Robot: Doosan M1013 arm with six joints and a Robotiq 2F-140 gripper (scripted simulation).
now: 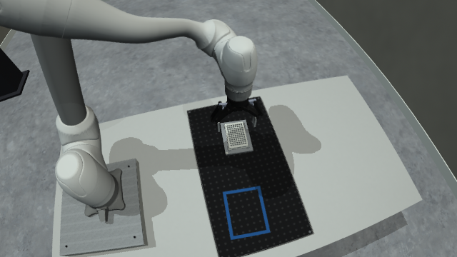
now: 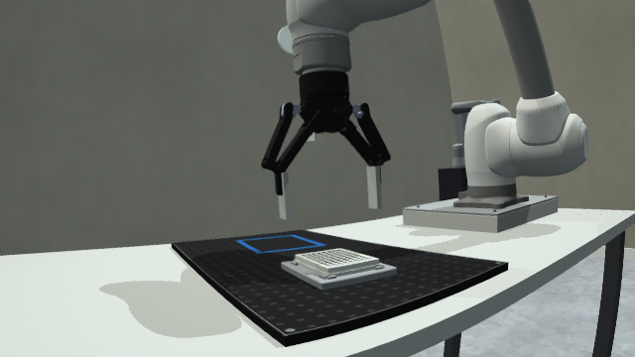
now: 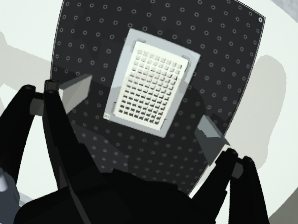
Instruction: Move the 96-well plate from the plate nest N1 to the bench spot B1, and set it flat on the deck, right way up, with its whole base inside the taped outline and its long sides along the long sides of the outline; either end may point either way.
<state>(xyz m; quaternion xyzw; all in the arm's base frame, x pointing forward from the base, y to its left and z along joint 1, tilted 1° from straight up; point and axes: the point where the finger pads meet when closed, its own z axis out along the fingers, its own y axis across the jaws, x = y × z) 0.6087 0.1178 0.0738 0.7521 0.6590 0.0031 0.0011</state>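
My hand is 80 mm above the white 96-well plate. The rest, counted from my hand: grey plate nest N1: 100 mm below.
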